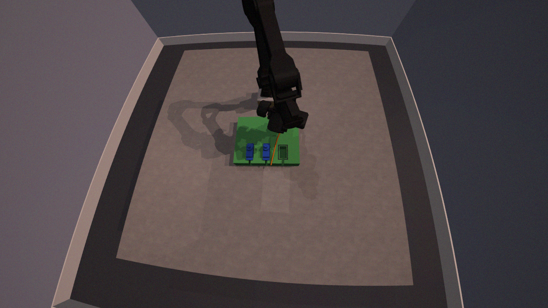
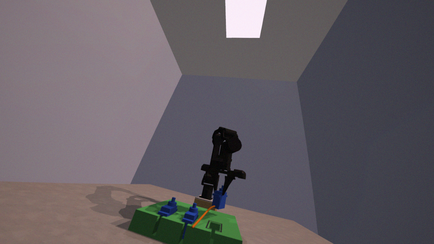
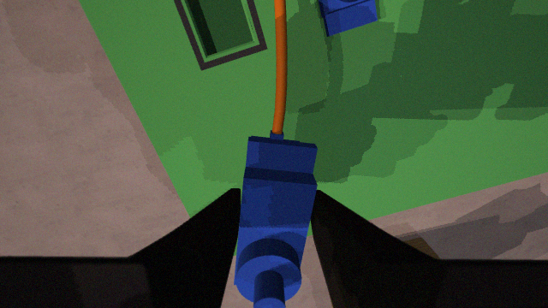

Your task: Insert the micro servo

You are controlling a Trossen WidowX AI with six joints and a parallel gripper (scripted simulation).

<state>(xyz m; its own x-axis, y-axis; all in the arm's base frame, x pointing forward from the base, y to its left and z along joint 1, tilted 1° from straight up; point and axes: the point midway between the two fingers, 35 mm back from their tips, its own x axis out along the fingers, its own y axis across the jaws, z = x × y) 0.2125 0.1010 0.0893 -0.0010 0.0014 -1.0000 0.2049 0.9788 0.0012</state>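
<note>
Right now my gripper tip is 70 mm to the left of the green deck and 100 mm above it.
</note>
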